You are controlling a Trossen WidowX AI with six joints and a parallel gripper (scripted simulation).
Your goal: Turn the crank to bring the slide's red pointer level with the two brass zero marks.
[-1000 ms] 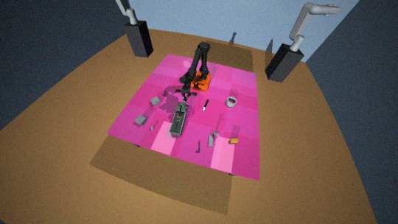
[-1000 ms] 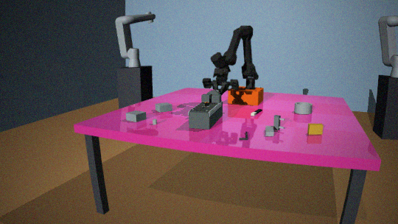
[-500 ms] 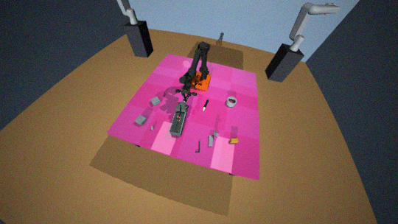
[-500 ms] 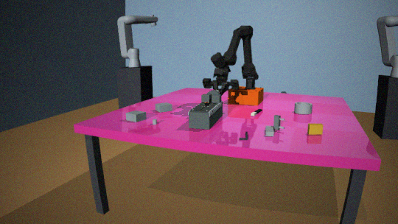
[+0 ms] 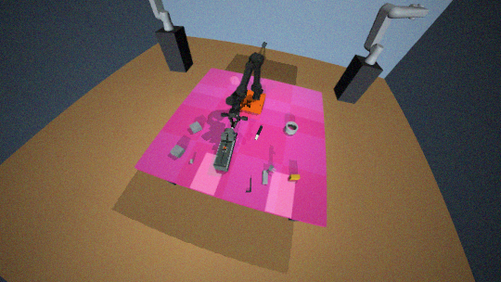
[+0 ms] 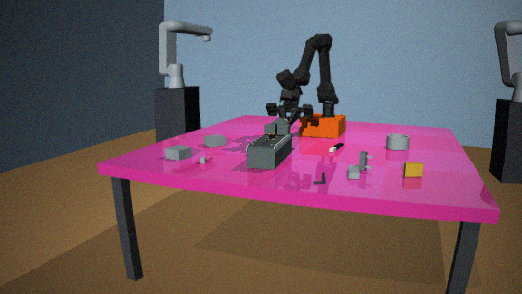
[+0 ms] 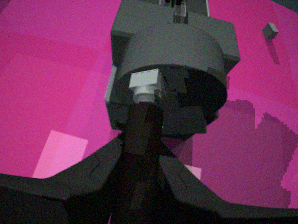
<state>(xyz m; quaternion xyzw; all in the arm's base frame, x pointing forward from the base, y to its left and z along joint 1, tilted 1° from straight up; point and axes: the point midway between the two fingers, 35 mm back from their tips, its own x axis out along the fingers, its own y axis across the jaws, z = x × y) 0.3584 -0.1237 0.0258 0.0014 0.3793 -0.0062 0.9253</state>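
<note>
Right now my gripper tip is 3 cm below the dark crank handle and 2 cm past it. From my gripper tip the other things lie so: small cube (27 cm ahead, 23 cm to the right, 8 cm below); black-and-white stick (19 cm to the left, 8 cm below, 5 cm behind); red pointer (16 cm ahead, 2 cm to the right).
</note>
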